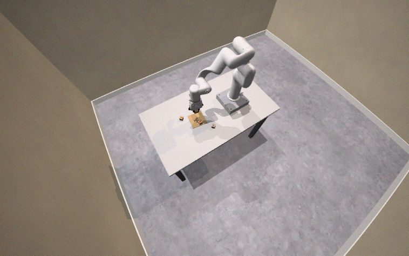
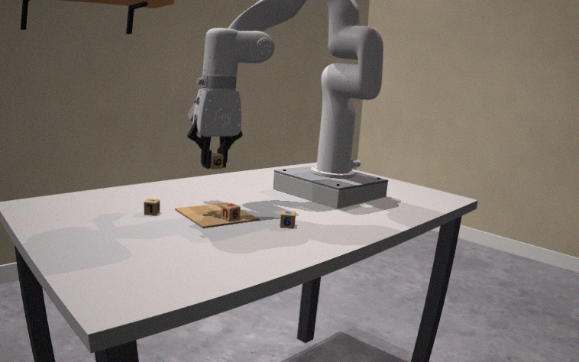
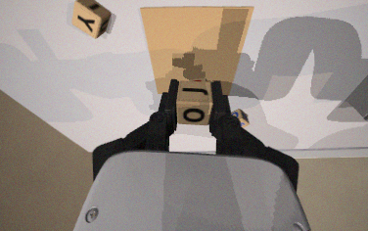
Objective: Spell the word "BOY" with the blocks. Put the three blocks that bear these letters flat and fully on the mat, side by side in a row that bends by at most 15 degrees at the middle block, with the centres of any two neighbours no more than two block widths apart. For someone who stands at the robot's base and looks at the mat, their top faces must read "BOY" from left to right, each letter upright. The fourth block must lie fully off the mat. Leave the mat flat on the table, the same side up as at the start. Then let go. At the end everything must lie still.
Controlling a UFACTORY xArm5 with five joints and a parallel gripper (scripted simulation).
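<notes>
The tan mat lies 2 cm to the left of my hand and 12 cm below it. Also, from my hand: wooden block 1 cm below.
</notes>
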